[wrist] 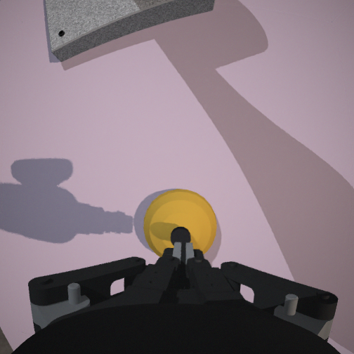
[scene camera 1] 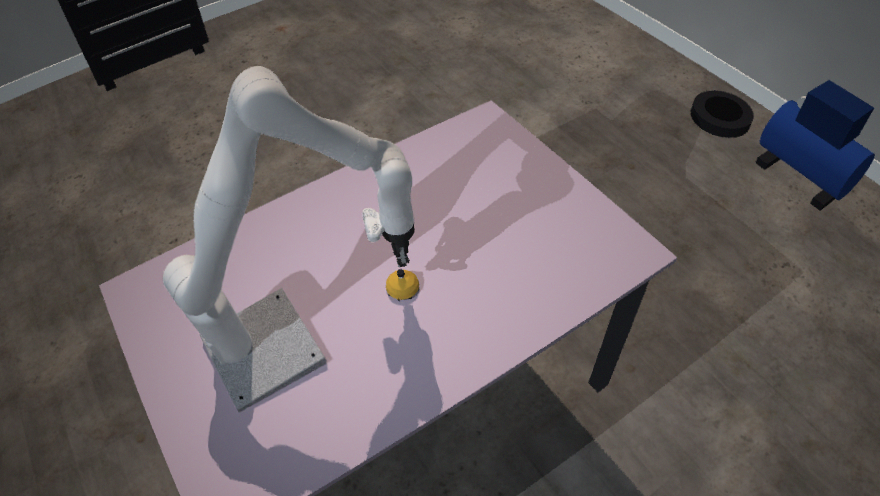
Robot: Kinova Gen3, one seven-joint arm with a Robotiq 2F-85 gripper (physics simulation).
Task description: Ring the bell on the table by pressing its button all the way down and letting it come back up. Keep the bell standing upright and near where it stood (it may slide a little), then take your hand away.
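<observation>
A yellow dome-shaped bell stands upright on the pink table. Its black button sticks up from the top and is raised. My gripper is shut and empty. Its fingertips are a little above the button in the scene view, with a small gap between them. In the wrist view the closed tips overlap the near edge of the button and hide part of the bell's near side.
The arm's grey base plate is bolted to the table left of the bell in the scene view. Shadows of the arm lie across the table. A black drawer cabinet, a black ring and a blue machine are on the floor beyond.
</observation>
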